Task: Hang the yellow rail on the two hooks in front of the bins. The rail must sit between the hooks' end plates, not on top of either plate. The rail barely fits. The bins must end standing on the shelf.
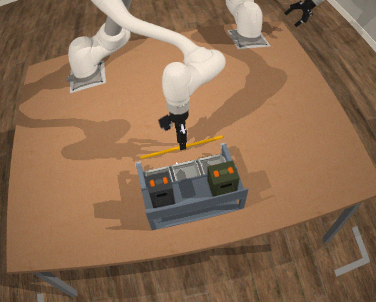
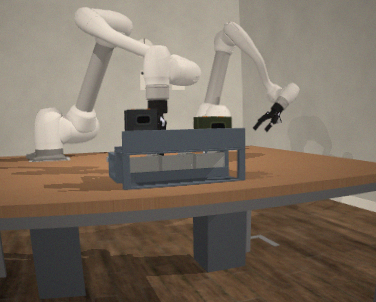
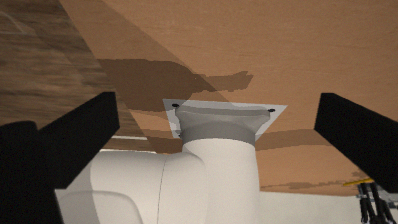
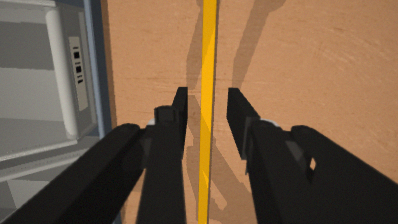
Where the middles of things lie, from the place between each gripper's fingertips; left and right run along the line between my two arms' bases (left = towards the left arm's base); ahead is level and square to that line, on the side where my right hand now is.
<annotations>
Right now my right hand is 21 cm short of the blue-grey shelf (image 2: pixel 219 139), 3 cm to the left of it and 2 cm below it.
Right now the blue-grey shelf is 102 cm to the right of my left hand, 90 cm ahead of it and 5 cm below it.
</annotations>
